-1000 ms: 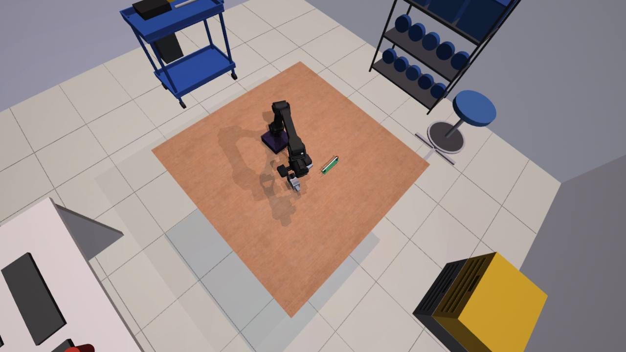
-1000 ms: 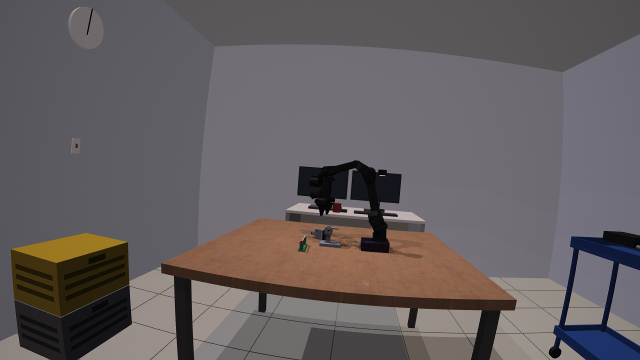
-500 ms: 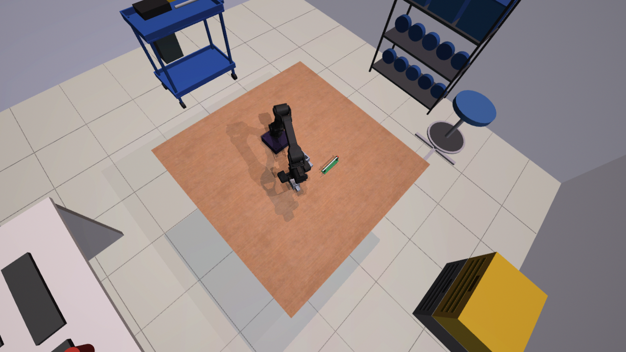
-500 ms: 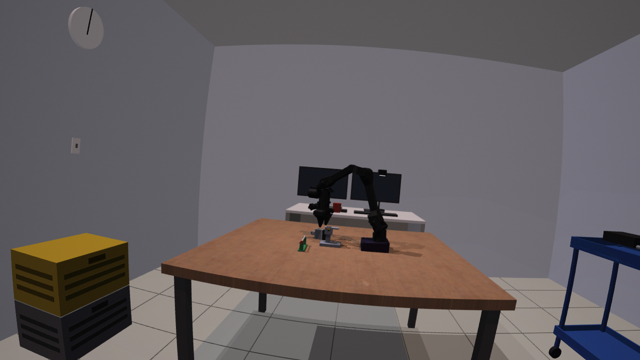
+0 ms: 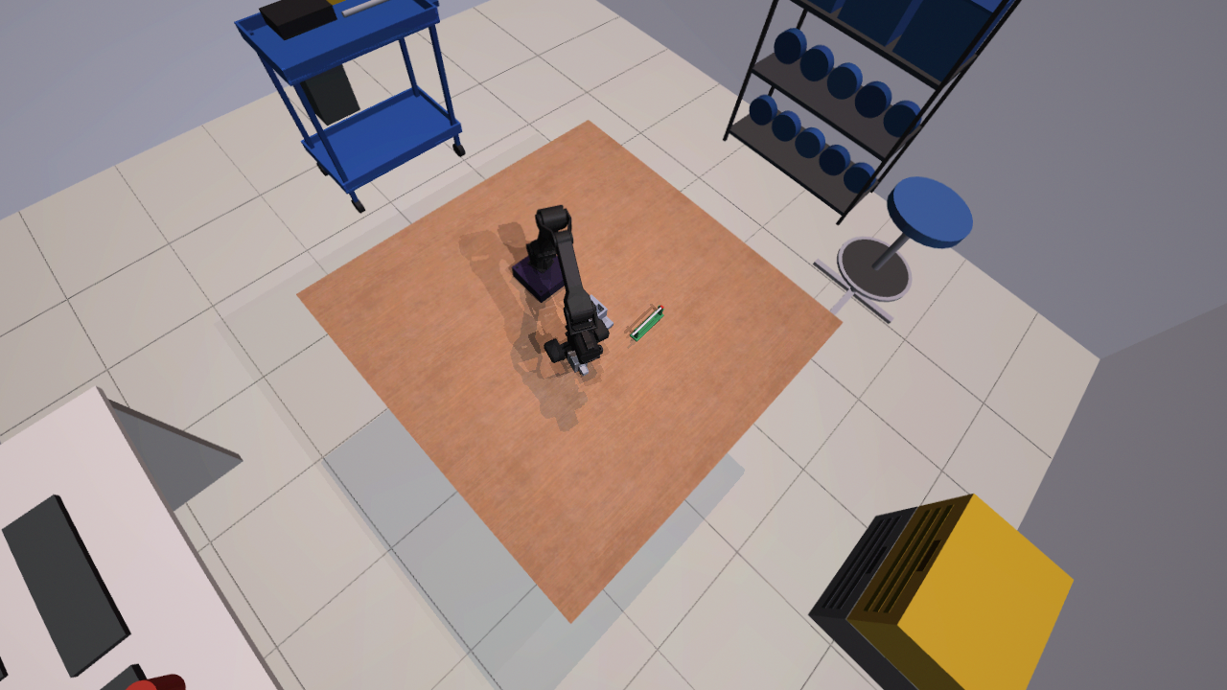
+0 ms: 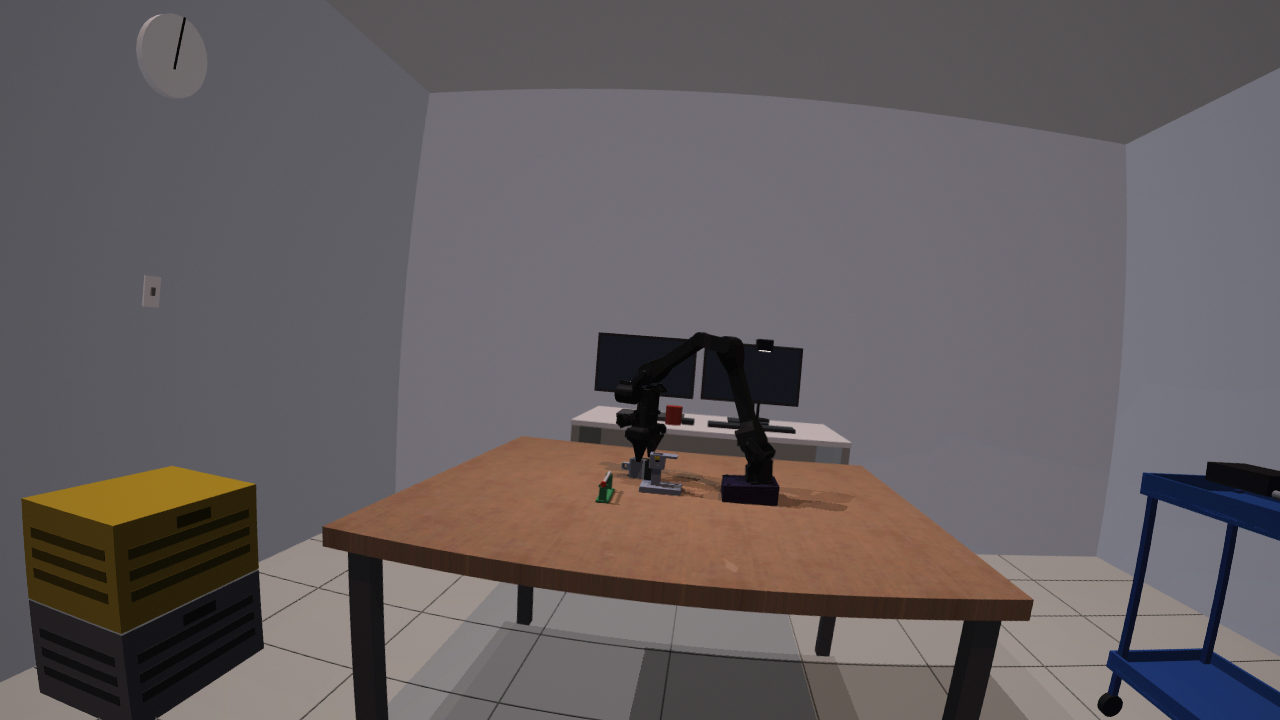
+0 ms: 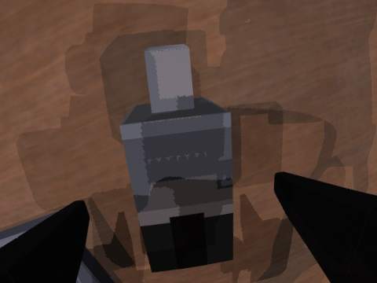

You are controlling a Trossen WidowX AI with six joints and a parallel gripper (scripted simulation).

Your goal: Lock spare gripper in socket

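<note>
Right now my gripper tip is 10 mm short of the spare gripper, 10 mm to the left of it and 30 mm above it. The rest, counted from my gripper tip: grey mount 30 mm behind, 150 mm to the left; green pin cradle 110 mm ahead, 240 mm to the left, 30 mm below.
</note>
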